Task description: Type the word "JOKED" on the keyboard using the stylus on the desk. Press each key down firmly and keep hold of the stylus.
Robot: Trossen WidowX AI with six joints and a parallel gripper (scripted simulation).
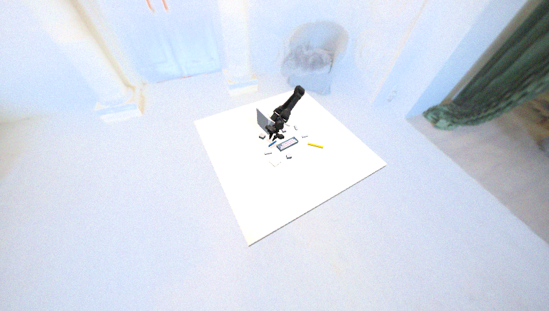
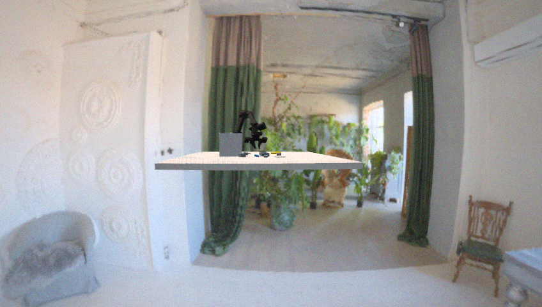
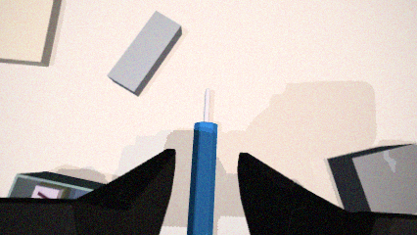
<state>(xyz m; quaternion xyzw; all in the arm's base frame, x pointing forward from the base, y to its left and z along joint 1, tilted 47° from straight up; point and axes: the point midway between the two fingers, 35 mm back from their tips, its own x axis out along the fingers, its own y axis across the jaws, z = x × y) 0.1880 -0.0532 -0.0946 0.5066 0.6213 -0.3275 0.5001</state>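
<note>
Right now the blue stylus is 1 cm to the right of my gripper tip and 6 cm below it. From my gripper tip the other things lie so: J key 7 cm ahead, 7 cm to the left, 5 cm below; then yellow stick 19 cm ahead, 35 cm to the left, 5 cm below; then beige pad 18 cm ahead, 6 cm to the right, 6 cm below.
</note>
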